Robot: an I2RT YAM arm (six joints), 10 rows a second.
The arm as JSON. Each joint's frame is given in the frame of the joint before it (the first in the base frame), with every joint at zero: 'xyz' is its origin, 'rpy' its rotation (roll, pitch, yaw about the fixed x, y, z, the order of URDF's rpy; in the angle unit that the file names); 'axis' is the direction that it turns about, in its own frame. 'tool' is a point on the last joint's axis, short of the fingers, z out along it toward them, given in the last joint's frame.
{
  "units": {
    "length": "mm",
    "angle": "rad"
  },
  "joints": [
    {
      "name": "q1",
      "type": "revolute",
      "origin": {
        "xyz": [
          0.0,
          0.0,
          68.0
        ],
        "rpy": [
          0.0,
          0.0,
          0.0
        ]
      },
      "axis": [
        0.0,
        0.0,
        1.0
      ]
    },
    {
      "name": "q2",
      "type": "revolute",
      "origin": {
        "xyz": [
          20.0,
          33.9,
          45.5
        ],
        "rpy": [
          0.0,
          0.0,
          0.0
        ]
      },
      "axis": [
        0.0,
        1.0,
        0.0
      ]
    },
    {
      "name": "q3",
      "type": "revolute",
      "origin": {
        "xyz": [
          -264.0,
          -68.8,
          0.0
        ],
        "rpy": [
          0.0,
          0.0,
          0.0
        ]
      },
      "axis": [
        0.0,
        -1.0,
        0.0
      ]
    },
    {
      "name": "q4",
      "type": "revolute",
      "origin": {
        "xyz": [
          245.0,
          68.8,
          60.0
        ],
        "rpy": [
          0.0,
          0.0,
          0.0
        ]
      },
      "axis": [
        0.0,
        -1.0,
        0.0
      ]
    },
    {
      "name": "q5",
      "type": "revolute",
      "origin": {
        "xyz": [
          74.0,
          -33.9,
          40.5
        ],
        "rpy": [
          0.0,
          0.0,
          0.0
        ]
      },
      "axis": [
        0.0,
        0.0,
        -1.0
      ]
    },
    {
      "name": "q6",
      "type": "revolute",
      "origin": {
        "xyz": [
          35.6,
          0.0,
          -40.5
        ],
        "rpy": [
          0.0,
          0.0,
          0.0
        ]
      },
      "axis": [
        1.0,
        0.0,
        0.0
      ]
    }
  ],
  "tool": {
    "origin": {
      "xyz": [
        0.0,
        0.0,
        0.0
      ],
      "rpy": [
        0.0,
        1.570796,
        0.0
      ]
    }
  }
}
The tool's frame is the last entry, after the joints.
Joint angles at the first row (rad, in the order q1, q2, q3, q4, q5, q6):
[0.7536, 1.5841, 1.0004, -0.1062, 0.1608, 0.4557]
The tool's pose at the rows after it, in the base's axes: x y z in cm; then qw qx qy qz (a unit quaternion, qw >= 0):
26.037 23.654 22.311 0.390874 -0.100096 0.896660 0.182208
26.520 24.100 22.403 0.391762 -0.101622 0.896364 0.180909
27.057 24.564 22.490 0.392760 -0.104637 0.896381 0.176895
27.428 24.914 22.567 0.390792 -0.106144 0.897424 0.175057
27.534 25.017 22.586 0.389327 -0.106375 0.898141 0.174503
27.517 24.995 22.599 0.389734 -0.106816 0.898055 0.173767
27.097 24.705 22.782 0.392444 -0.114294 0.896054 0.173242
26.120 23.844 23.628 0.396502 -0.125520 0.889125 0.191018
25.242 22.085 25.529 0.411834 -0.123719 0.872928 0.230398
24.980 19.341 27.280 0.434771 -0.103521 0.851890 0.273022
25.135 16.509 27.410 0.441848 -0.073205 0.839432 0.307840
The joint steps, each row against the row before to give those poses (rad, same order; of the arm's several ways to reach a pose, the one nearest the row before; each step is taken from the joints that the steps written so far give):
[0.0000, 0.0244, 0.0252, -0.0004, -0.0008, 0.0000]
[0.0000, 0.0232, 0.0282, -0.0046, 0.0016, -0.0042]
[-0.0004, 0.0256, 0.0321, -0.0088, 0.0041, -0.0088]
[0.0000, 0.0187, 0.0259, -0.0129, -0.0003, -0.0023]
[0.0000, 0.0057, 0.0084, -0.0061, -0.0008, 0.0004]
[0.0000, -0.0011, -0.0008, -0.0004, 0.0011, -0.0015]
[0.0019, -0.0218, -0.0183, 0.0019, -0.0015, -0.0149]
[-0.0023, -0.0637, -0.0423, 0.0080, -0.0351, -0.0149]
[-0.0274, -0.1022, -0.0485, 0.0229, -0.0671, 0.0012]
[-0.0691, -0.1056, -0.0564, 0.0473, -0.0843, 0.0171]
[-0.0889, -0.0687, -0.0702, 0.0576, -0.0939, 0.0397]

